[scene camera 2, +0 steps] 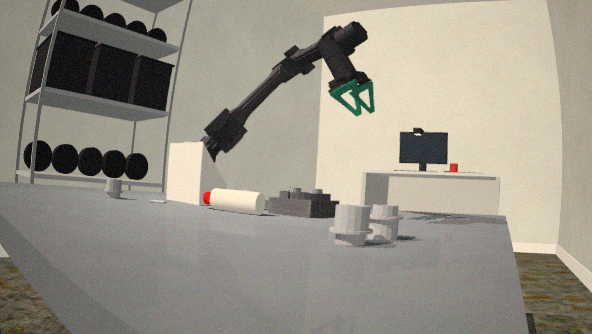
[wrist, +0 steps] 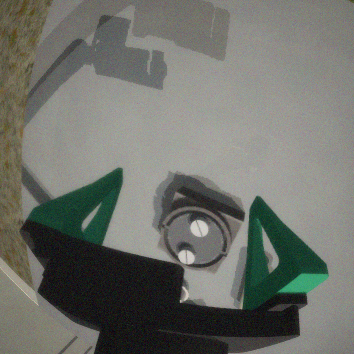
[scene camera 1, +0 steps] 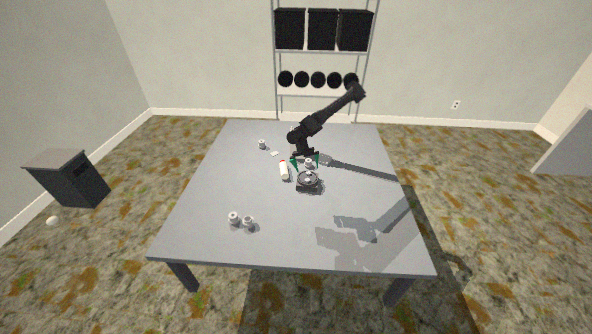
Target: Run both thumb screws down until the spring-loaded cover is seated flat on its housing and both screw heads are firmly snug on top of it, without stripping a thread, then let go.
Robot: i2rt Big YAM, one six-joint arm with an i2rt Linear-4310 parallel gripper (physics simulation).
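Places are measured from the arm's base along level axes (x left, y ahead, z down), in millimetres.
Where they show: gripper, fingertip midpoint: (scene camera 2: 366, 114) (wrist: 188, 188) (scene camera 1: 307, 170); arm's base at its link origin: (scene camera 2: 195, 162).
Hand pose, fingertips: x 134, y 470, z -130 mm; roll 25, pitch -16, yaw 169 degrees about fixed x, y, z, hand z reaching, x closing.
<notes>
Things, the pixels of their top centre, and the offset from my fingertips. "spot": a spot on its surface instead. Level surfaces: height alone.
- dark housing at its top centre: (wrist: 193, 240) (scene camera 2: 305, 192) (scene camera 1: 307, 177) dz +190, dx -15, dy -155 mm
- grey table at its surface level: dz +245 mm
- round grey cover at its top centre: (wrist: 193, 240) (scene camera 1: 307, 177) dz +192, dx -15, dy -155 mm
- screw head at a spot on its surface: (wrist: 199, 228) spot: dz +179, dx -15, dy -123 mm
- cream cylinder at its top centre: (scene camera 2: 232, 190) (scene camera 1: 283, 165) dz +196, dx -181, dy -235 mm
- pale flanged piece at its top centre: (scene camera 1: 308, 160) dz +196, dx -37, dy -325 mm
- small flat tile at its top centre: (scene camera 1: 274, 153) dz +243, dx -291, dy -413 mm
The dark housing (scene camera 1: 307, 189) (scene camera 2: 302, 206) (wrist: 235, 226) stands on the grey table (scene camera 1: 280, 240), with the round grey cover (scene camera 1: 301, 178) (wrist: 210, 242) on it inside a ring. Two pale slotted screw heads show on the cover: one screw head (wrist: 199, 228) near the cover's middle in the wrist view, the other screw head (wrist: 186, 257) near its rim. In the second scene view both heads stand up slightly above the dark top; whether the cover is flat or the heads touch it cannot be told. My gripper (scene camera 1: 307, 169) (scene camera 2: 365, 113) (wrist: 188, 188) is open and empty, high above the table and apart from the screws.
A cream cylinder (scene camera 1: 284, 171) (scene camera 2: 237, 201) with a red end lies beside the housing. A pale flanged piece (scene camera 1: 308, 162) stands behind it. Two more flanged pieces (scene camera 1: 233, 218) (scene camera 1: 248, 222) stand front left, another flanged piece (scene camera 1: 261, 144) back left, near a small flat tile (scene camera 1: 274, 153).
</notes>
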